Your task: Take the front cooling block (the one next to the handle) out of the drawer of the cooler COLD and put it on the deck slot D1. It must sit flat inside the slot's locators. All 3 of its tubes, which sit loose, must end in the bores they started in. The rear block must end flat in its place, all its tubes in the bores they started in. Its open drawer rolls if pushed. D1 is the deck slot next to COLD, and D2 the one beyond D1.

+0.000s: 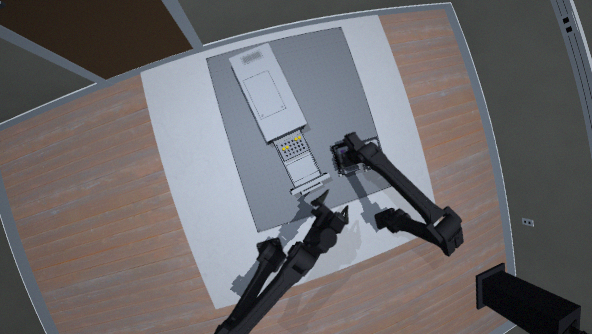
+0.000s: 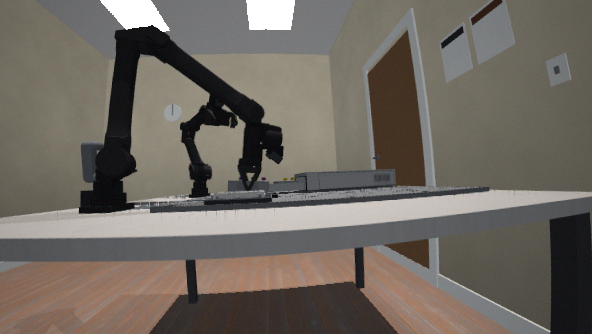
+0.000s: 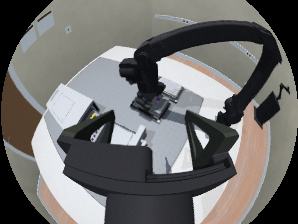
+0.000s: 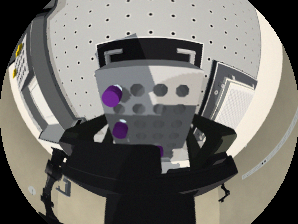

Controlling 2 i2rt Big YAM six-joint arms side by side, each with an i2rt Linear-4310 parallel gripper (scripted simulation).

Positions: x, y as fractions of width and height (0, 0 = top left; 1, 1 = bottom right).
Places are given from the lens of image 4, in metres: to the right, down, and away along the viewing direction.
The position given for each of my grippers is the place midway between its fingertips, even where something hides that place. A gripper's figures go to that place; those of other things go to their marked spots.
my right gripper (image 4: 0.50, 0.51): 0.00, 0.00, 0.13
cooling block (image 4: 0.51, 0.40): 0.00, -0.02, 0.08
pale plate (image 4: 0.78, 0.48): 0.12, -0.01, 0.12
The marked spots on the cooling block and the pale plate are 0.13 m apart.
